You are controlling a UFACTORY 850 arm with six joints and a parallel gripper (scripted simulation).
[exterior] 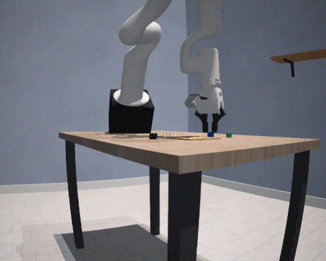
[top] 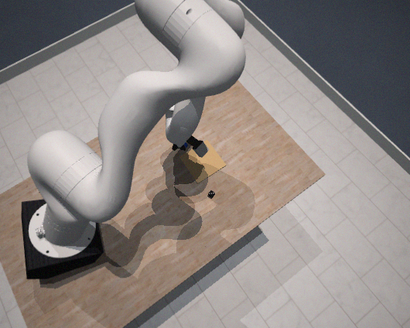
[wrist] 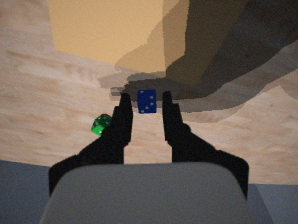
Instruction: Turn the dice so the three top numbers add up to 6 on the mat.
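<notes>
Now: hand 30 mm above the blue die and 10 mm to the right of it. The rest, counted from my hand: black die (230 mm to the right, 30 mm below); tan mat (90 mm to the right, 40 mm below, 30 mm ahead); green die (70 mm to the left, 40 mm ahead, 30 mm below).
</notes>
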